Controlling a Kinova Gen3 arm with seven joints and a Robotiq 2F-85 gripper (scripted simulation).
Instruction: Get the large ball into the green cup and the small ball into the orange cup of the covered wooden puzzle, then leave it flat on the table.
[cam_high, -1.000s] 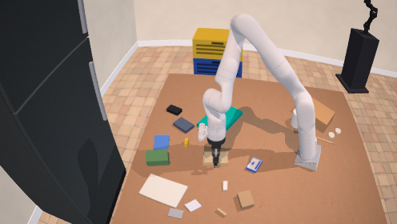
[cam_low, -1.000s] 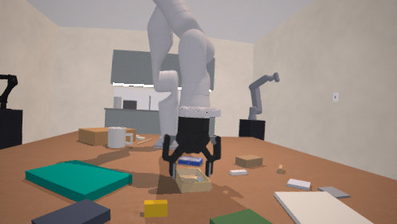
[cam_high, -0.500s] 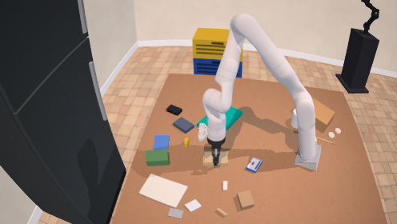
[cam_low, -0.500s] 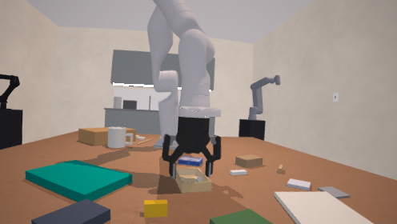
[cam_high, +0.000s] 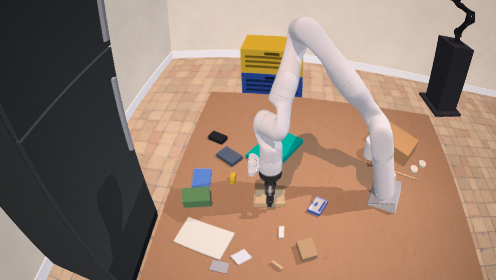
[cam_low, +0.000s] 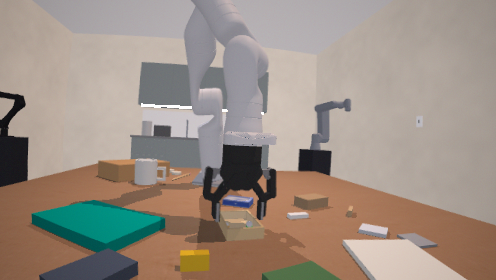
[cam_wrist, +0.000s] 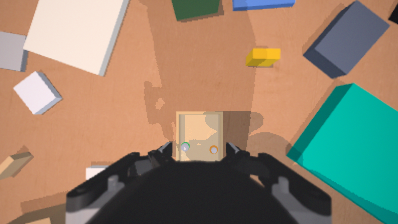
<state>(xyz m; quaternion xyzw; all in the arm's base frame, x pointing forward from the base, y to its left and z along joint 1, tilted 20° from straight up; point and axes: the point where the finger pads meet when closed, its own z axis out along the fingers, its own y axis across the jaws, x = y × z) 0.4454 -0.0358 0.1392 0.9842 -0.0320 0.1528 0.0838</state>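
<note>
My hand is 20 mm above the covered wooden puzzle. From my hand the other things lie so: yellow block: 130 mm ahead, 110 mm to the right, 10 mm below; teal slab: 270 mm to the right, 50 mm behind, 20 mm below; green block: 270 mm ahead, 10 mm to the right, 10 mm below.
</note>
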